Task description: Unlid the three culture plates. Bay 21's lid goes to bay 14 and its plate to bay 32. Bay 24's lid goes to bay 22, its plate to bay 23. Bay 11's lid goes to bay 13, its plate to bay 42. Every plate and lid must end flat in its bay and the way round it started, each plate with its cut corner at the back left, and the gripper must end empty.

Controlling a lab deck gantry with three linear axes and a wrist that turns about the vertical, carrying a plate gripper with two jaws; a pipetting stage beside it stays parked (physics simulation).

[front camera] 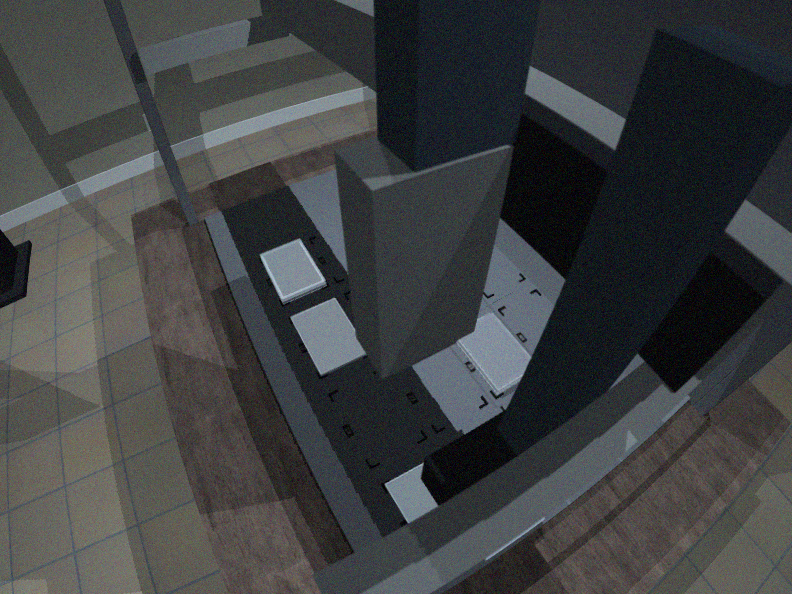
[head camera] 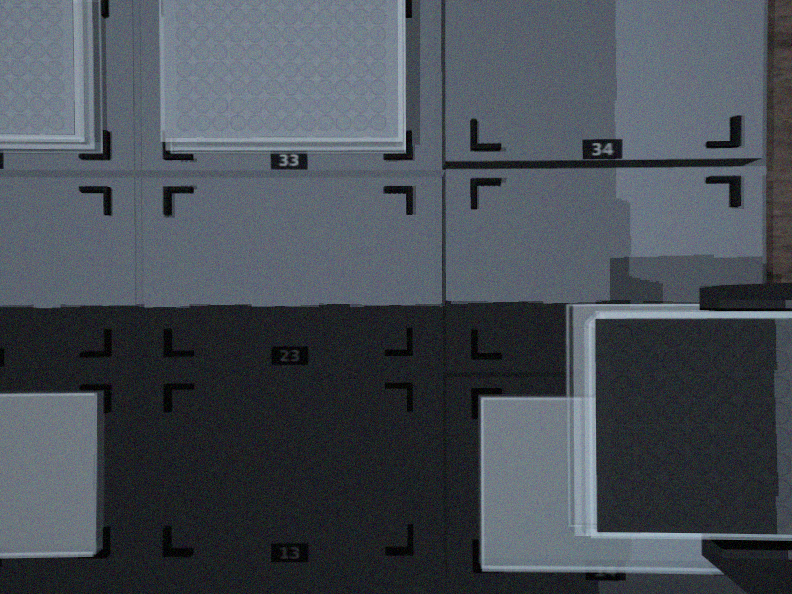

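Pixels of known places: gripper, between the fingertips: (head camera: 750, 420); robot's base, origin of its link: (front camera: 261, 260).
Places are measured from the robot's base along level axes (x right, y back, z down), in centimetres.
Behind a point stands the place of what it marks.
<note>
My gripper (head camera: 745, 422) {z -7.5, x -9.0, y -58.1 cm} is shut on a plate (head camera: 684, 425) {z -8.2, x -9.0, y -55.2 cm} with a faint well pattern, raised over bays 24 and 14. Its cut corner is upper left in the head view; I cannot tell if it carries a lid. In the front view the fingertips and held plate are hidden. A plain lid (front camera: 409, 493) {z -2.2, x -2.2, y -52.0 cm} (head camera: 524, 489) {z -2.2, x -4.1, y -51.3 cm} lies in bay 14, partly covered. The visible part of bay 24 shows bare deck (head camera: 537, 236) {z -1.5, x -16.7, y -52.3 cm}. Bays 23 and 13 hold nothing. A plate (head camera: 35, 70) {z -1.4, x -25.2, y -26.8 cm} is in bay 32. A thick plate (front camera: 293, 269) {z -1.7, x -4.4, y -7.3 cm} sits in bay 11; its lid is unclear.
A plain white lid-like piece (front camera: 327, 335) {z -0.8, x -4.1, y -23.1 cm} (head camera: 47, 473) {z -0.8, x -4.4, y -26.8 cm} lies in bay 12. Another plate (front camera: 493, 351) {z -1.4, x -25.2, y -39.4 cm} (head camera: 284, 70) {z -1.4, x -25.2, y -39.4 cm} stands in bay 33. The grey pipetting stage (front camera: 428, 255) hides the middle of the deck in the front view. A frame rail (front camera: 511, 505) {z -40.0, x -0.1, y -62.3 cm} crosses the near edge.
</note>
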